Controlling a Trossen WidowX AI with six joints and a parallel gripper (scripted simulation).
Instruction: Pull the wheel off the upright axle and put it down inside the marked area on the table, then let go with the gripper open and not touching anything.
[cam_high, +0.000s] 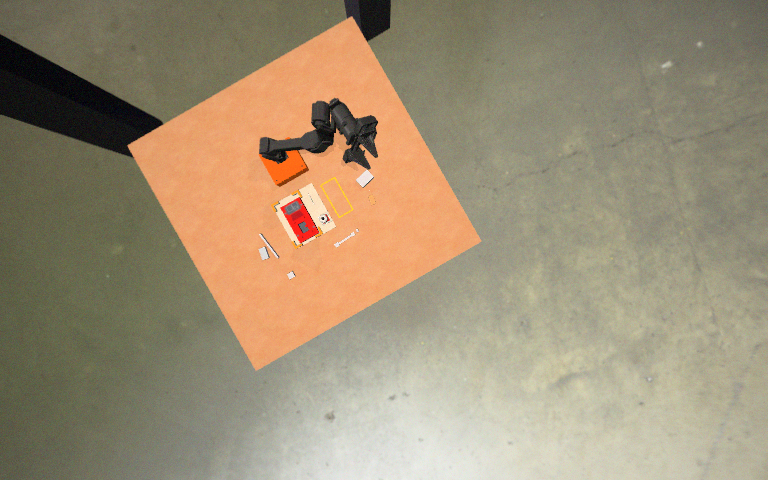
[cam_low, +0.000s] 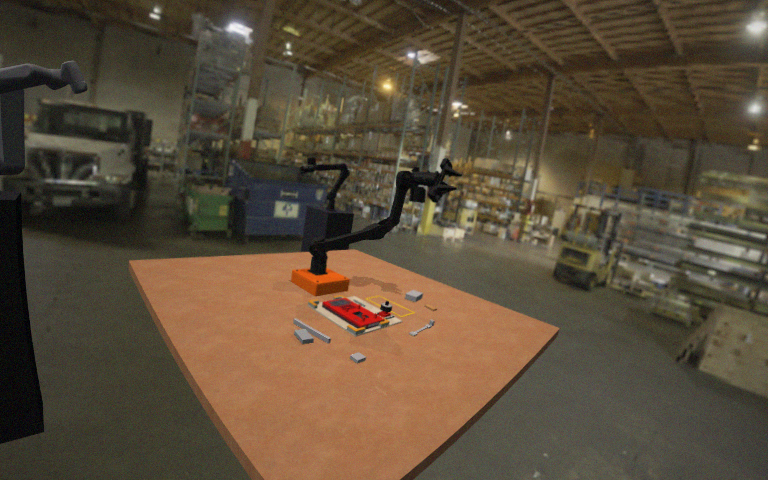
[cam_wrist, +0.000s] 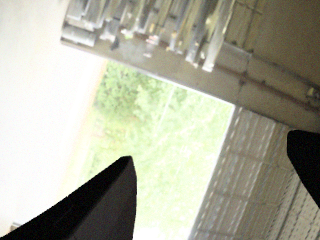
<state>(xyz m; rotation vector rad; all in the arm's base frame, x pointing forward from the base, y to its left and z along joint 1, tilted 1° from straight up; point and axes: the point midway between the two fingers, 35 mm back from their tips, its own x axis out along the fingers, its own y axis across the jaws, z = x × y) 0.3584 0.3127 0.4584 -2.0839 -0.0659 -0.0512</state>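
My gripper tip is now 2 cm past the wheel, 29 cm to the left of it and 48 cm above it.
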